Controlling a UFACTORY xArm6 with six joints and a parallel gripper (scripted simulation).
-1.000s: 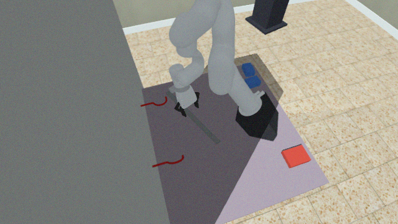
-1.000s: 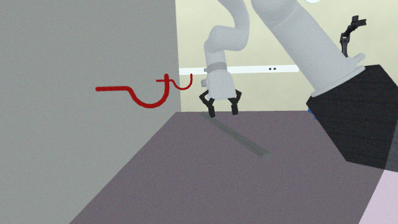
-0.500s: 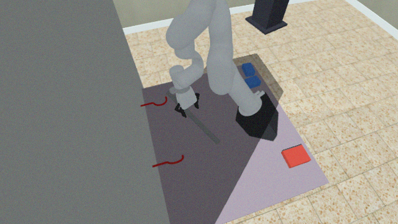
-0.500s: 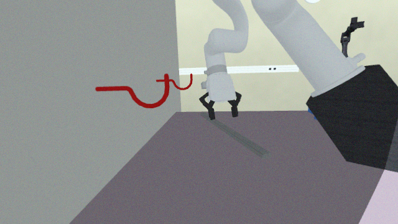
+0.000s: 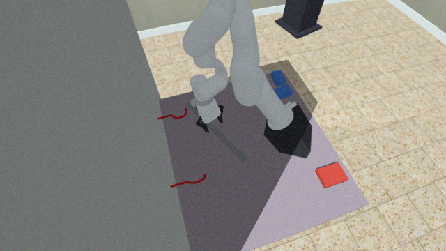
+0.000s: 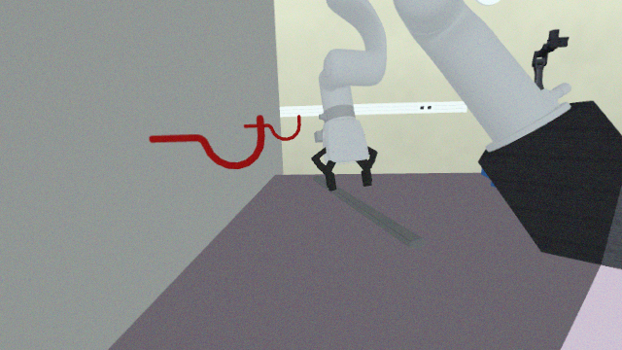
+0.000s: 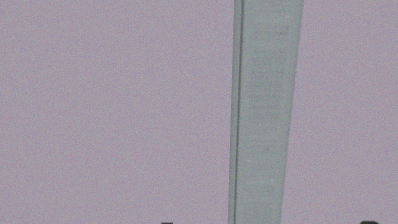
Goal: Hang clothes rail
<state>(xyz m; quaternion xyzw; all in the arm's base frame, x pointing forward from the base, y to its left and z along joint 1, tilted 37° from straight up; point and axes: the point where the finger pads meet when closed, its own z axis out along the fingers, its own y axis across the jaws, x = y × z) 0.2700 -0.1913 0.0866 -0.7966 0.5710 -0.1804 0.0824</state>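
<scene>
Right now my hand is 4 cm above the grey clothes rail. From my hand the other things lie so: red flat block 52 cm to the left, 34 cm behind, 3 cm below; then grey wall 38 cm above, 30 cm ahead, 7 cm to the left.
</scene>
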